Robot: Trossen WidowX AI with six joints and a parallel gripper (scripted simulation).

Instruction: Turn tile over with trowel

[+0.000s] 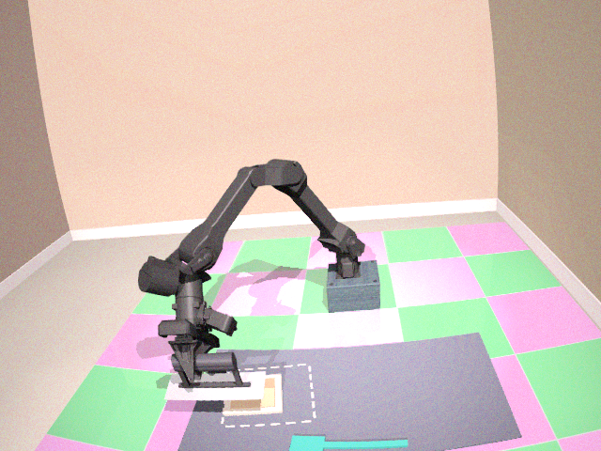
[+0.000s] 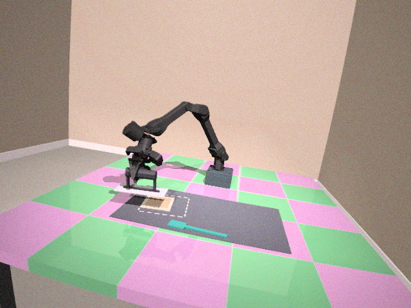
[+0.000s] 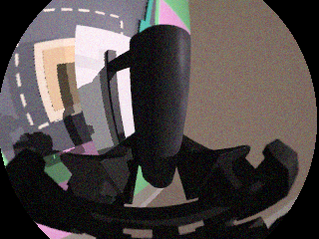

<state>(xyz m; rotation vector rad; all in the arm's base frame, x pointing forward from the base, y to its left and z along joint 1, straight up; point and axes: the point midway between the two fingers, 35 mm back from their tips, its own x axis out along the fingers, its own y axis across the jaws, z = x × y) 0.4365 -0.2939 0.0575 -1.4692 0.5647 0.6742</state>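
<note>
Right now my gripper tip is 8 cm short of the teal flat tool, 25 cm to the right of it and 11 cm above it. Round my gripper tip: grey mat: 6 cm behind, 28 cm to the left, 13 cm below; tile: 7 cm behind, 8 cm to the left, 11 cm below; trowel: 3 cm behind, 1 cm below.
</note>
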